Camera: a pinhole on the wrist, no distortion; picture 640 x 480 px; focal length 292.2 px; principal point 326.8 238.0 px. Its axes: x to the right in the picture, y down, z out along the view. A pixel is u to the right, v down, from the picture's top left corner.
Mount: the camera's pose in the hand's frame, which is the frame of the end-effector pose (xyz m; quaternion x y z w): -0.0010 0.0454 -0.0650 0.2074 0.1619 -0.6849 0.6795
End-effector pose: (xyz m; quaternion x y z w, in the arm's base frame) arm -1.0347 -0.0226 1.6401 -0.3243 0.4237 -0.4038 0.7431
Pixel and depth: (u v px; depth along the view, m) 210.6 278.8 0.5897
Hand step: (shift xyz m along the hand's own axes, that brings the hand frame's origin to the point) 0.0412 -0.0510 0.5662
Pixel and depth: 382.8 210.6 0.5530
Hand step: -0.0872 -0.3234 0.3549
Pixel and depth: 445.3 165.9 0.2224
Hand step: -0.0692 -0.1432 0.0778
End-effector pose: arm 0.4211 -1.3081 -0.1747 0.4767 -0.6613 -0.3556 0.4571
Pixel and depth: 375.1 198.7 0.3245
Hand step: -0.0648 -0.1633 0.1849
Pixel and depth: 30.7 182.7 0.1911
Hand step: -0.0512 0.1173 0.1951
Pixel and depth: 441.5 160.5 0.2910
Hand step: -0.0956 -0.1979 0.1235
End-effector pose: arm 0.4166 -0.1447 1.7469 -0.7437 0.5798 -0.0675 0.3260
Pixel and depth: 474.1 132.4 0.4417
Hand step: -0.1865 -0.3655 0.1937
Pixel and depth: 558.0 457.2 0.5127
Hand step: 0.3538 -0.5724 0.1953
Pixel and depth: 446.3 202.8 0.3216
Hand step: -0.0590 -0.2292 0.1434
